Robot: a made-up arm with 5 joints.
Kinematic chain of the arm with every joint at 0, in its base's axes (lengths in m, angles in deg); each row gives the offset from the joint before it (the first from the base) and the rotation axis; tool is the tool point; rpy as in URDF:
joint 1: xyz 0.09 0 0.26 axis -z
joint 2: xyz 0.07 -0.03 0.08 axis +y
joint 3: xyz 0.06 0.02 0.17 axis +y
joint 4: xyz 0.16 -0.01 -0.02 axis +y
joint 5: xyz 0.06 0 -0.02 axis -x
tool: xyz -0.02 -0.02 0.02 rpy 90 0 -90
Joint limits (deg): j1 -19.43..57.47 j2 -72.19..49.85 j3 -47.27..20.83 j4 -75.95..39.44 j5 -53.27..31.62
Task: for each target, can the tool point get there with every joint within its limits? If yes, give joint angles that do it. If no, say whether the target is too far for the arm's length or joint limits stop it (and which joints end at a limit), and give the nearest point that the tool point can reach.
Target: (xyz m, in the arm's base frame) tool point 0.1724 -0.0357 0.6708
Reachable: yes | joints -1.28 -38.90 -21.52 -64.58 6.63
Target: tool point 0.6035 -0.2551 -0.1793
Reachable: no: too far | nearest point 0.3983 -0.1531 0.2227 | short by 0.463 m
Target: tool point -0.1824 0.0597 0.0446
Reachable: no: joint limits stop it (at a limit: joint 1, joint 2, joint 3, joint 4, joint 5) | nearest point 0.1766 -0.2251 0.2169 | short by 0.490 m
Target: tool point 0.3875 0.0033 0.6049
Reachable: yes | joints -9.22 -5.40 -27.80 -3.25 -14.77
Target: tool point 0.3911 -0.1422 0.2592
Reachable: yes | joints 17.41 39.95 12.75 -9.33 -19.78
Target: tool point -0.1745 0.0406 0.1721
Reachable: no: joint limits stop it (at a limit: joint 2, joint 3, joint 4, joint 5) | nearest point -0.0814 0.0263 0.5804 | short by 0.419 m
